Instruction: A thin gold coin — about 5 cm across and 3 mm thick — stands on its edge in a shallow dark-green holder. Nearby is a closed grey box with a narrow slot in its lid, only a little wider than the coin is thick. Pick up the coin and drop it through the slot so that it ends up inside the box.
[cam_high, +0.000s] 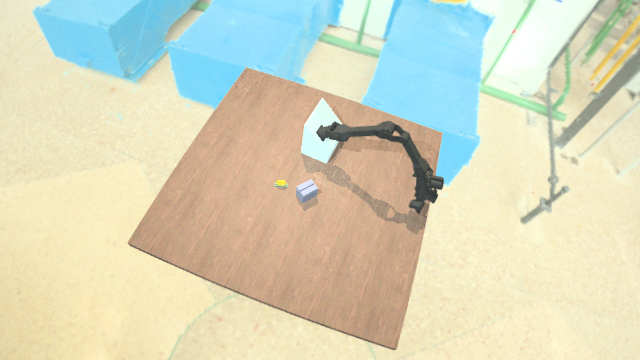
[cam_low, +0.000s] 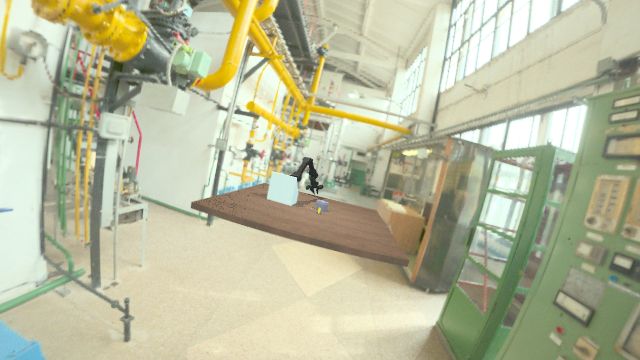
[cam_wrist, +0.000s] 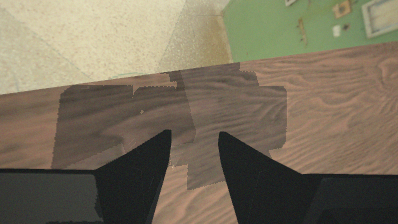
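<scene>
The gold coin is 190 mm ahead of my gripper tip and 680 mm to the right of it.
</scene>
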